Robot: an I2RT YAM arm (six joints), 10 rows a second.
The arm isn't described. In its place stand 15 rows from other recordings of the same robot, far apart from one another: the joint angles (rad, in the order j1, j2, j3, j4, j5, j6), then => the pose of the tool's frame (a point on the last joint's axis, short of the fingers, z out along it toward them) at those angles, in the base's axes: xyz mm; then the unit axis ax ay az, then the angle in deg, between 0 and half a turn.
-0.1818 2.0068 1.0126 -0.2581 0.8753 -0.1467 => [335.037 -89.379 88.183 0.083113 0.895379 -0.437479 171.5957]
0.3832 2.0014 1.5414 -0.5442 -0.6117 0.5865 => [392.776 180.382 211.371 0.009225 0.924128 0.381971 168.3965]
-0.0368 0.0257 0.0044 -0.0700 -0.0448 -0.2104 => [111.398 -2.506 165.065 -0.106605 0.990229 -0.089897 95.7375]
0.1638 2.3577 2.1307 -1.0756 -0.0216 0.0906 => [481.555 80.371 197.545 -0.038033 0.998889 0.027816 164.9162]
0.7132 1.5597 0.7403 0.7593 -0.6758 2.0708 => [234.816 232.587 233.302 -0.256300 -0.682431 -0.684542 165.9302]
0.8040 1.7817 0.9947 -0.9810 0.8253 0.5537 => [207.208 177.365 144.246 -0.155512 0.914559 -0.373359 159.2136]
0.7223 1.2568 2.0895 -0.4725 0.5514 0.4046 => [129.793 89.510 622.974 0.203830 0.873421 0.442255 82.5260]
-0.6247 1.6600 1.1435 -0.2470 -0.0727 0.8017 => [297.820 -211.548 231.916 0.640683 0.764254 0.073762 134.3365]
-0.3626 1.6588 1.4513 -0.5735 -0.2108 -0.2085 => [351.003 -125.194 308.117 0.032975 0.999330 -0.015879 133.5377]
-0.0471 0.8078 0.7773 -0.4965 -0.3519 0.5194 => [177.492 3.919 302.788 0.172483 0.940600 0.292439 127.5745]
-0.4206 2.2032 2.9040 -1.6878 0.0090 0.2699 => [351.338 -157.502 438.842 0.339579 0.940187 -0.027097 146.6878]
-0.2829 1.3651 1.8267 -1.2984 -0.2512 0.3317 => [224.652 -56.090 454.226 0.253605 0.957951 0.134221 138.6545]
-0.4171 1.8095 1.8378 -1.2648 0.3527 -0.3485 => [324.946 -157.434 335.462 0.062701 0.972914 -0.222500 169.9811]
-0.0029 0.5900 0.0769 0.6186 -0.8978 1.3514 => [139.269 27.434 202.518 0.134213 0.714871 0.686255 140.0047]
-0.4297 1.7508 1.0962 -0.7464 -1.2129 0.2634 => [298.222 -99.984 186.440 0.234222 0.791861 0.564000 166.6081]
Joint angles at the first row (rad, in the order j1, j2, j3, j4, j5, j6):
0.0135, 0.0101, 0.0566, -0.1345, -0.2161, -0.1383
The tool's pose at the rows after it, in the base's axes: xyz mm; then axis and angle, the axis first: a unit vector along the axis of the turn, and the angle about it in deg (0 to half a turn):
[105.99 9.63 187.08 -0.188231 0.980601 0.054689 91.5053]
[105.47 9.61 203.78 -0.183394 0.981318 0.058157 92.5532]
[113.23 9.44 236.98 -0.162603 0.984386 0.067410 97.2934]
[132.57 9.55 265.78 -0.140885 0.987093 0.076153 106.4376]
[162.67 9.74 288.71 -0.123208 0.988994 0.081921 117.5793]
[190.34 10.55 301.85 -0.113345 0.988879 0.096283 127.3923]
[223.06 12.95 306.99 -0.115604 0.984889 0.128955 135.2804]
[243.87 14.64 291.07 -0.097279 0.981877 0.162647 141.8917]
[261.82 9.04 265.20 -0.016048 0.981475 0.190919 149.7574]
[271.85 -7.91 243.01 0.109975 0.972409 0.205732 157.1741]
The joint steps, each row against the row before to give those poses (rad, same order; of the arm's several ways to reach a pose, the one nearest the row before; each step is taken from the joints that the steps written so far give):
0.0001, 0.0023, 0.0088, 0.0577, -0.0160, -0.0007
0.0000, 0.0576, 0.0721, -0.0329, 0.0004, 0.0053
-0.0005, 0.1763, 0.1610, -0.0678, 0.0064, 0.0183
0.0000, 0.2216, 0.1854, -0.1248, 0.0042, 0.0107
-0.0007, 0.2430, 0.2003, -0.1538, 0.0023, 0.0019
-0.0008, 0.1923, 0.1671, -0.1472, -0.0175, 0.0030
0.0000, 0.1865, 0.1434, -0.0954, -0.0588, -0.0007
-0.0011, 0.1163, 0.0324, -0.0271, -0.0511, 0.0343
-0.0256, 0.1126, 0.0023, -0.0102, -0.0271, 0.1240
-0.0629, 0.0862, 0.0004, -0.0225, -0.0095, 0.1755

